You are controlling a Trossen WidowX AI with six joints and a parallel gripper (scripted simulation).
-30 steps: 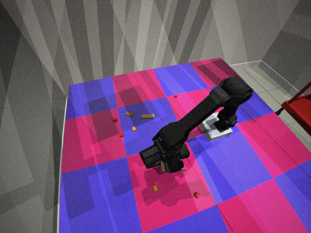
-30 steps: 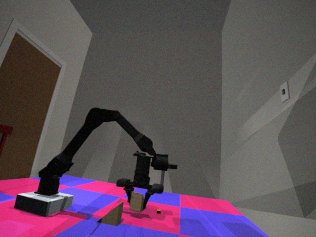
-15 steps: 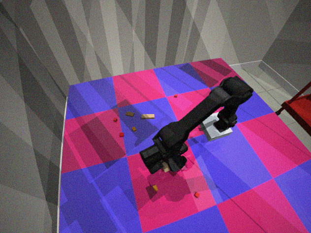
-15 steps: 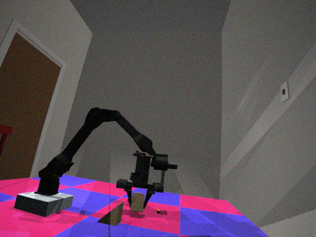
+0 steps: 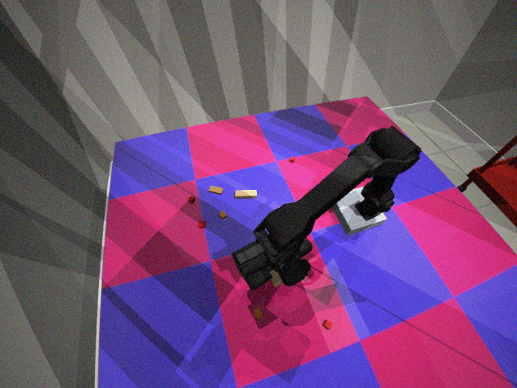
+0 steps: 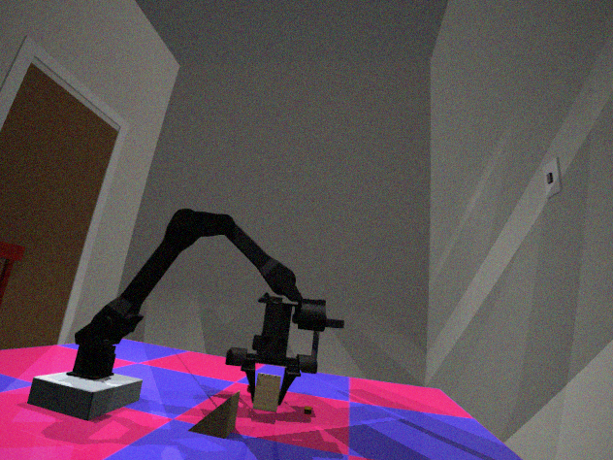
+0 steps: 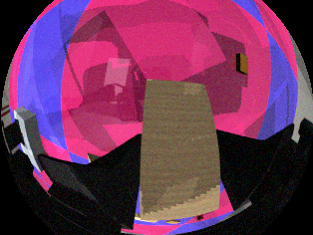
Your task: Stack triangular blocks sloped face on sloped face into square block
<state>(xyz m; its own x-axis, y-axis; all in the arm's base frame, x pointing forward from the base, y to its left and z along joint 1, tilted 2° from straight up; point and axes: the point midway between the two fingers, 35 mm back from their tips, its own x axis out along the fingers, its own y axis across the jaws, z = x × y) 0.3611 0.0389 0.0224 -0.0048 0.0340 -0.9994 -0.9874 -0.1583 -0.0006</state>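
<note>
The tan triangular block lies 1 cm to the right of my gripper tip and 1 cm above it. The rest, counted from my gripper tip: brown flat piece (35 cm to the right, 6 cm ahead, 3 cm below); long tan piece (28 cm to the right, 3 cm behind, 2 cm below).
</note>
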